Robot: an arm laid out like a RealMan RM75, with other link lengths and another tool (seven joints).
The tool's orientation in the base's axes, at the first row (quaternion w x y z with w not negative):
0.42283 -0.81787 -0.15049 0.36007
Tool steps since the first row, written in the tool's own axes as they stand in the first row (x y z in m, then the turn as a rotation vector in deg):
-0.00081 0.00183 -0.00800 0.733 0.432 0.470
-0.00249 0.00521 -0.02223 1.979 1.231 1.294
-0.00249 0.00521 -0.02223 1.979 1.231 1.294
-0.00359 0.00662 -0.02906 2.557 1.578 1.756
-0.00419 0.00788 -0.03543 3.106 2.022 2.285
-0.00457 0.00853 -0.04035 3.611 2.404 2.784
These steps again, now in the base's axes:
0.00506 -0.00620 0.00197 0.148 0.420 -0.864
0.01389 -0.01745 0.00550 0.378 1.109 -2.394
0.01389 -0.01745 0.00550 0.378 1.109 -2.394
0.01793 -0.02288 0.00750 0.428 1.490 -3.116
0.02200 -0.02768 0.00920 0.405 1.836 -3.927
0.02523 -0.03114 0.01075 0.377 2.177 -4.657

